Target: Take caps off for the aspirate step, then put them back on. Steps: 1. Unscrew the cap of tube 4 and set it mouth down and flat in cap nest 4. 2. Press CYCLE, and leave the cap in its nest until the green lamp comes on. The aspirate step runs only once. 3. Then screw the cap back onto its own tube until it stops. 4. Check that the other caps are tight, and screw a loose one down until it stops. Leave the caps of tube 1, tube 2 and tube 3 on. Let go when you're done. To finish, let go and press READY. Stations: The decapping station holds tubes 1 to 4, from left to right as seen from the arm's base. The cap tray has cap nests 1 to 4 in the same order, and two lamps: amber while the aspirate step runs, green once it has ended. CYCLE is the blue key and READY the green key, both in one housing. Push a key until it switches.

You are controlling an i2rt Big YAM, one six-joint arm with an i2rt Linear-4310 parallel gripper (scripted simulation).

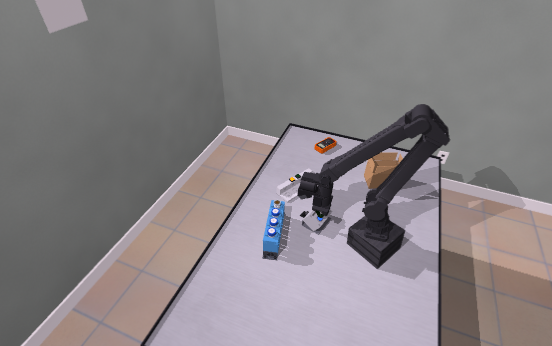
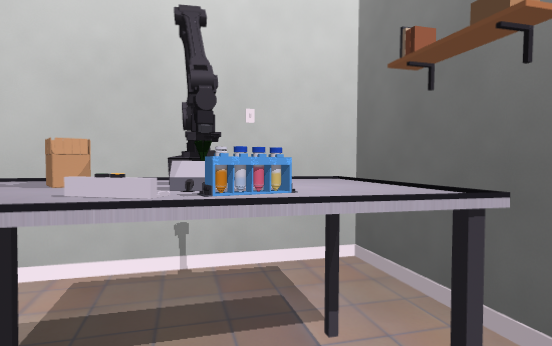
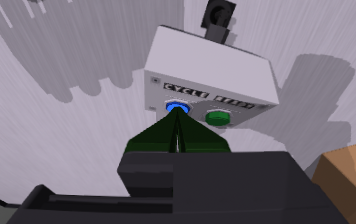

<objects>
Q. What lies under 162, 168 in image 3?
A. My gripper.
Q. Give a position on a white key housing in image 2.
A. At 187, 176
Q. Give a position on a cardboard box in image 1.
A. At 385, 163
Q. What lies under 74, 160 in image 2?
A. A cardboard box.
</objects>
